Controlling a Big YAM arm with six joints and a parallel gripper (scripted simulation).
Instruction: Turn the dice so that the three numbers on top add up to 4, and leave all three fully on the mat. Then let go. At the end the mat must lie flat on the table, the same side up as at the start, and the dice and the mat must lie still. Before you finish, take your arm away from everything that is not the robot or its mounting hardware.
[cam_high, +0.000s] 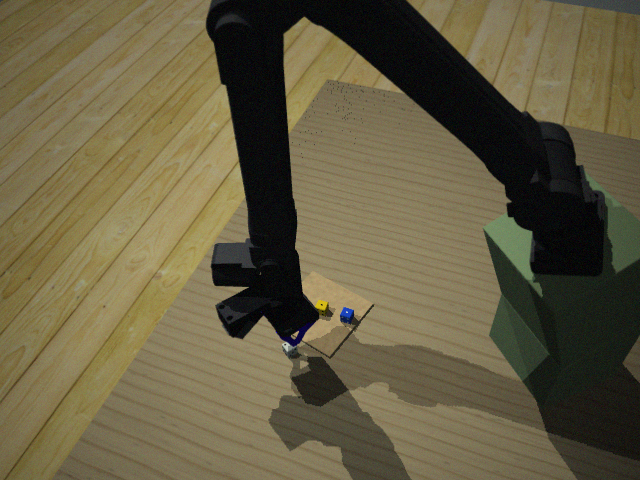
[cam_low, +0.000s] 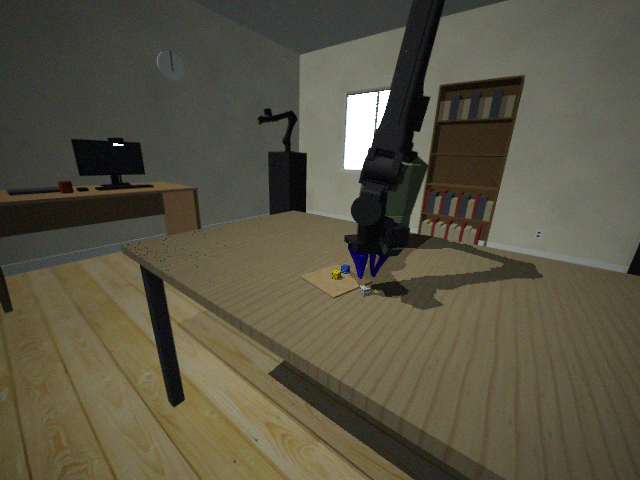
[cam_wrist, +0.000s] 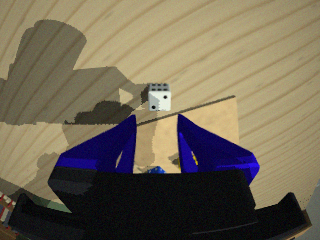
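My gripper is now 4 cm above the white die. Also, from my hand: tan mat (2 cm behind, 10 cm to the right, 5 cm below); blue die (7 cm behind, 9 cm to the right, 4 cm below); yellow die (2 cm behind, 10 cm to the right, 4 cm below).
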